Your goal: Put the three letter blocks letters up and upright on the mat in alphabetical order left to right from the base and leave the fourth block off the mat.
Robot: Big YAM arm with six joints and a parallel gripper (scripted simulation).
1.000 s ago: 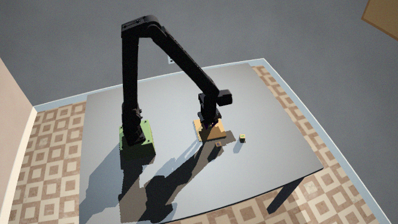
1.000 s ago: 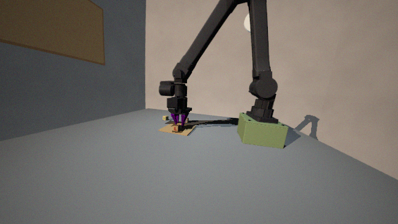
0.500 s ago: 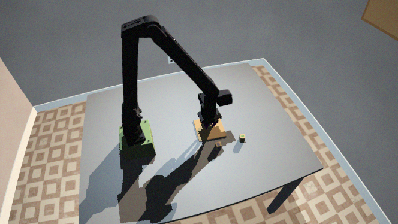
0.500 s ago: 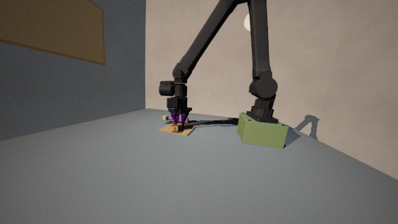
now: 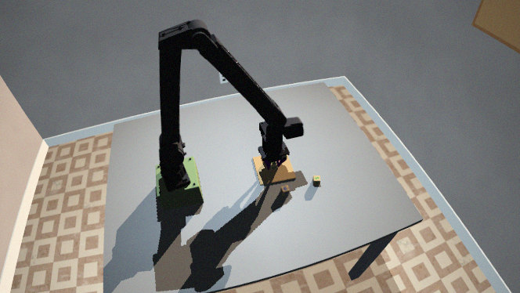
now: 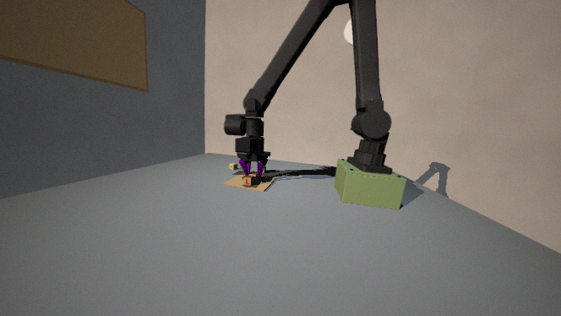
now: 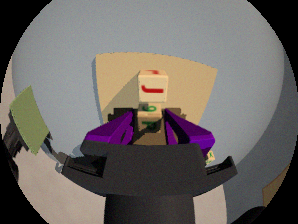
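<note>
The block lies right at my hand. Also, from my hand: tan mat: 10 mm below.
</note>
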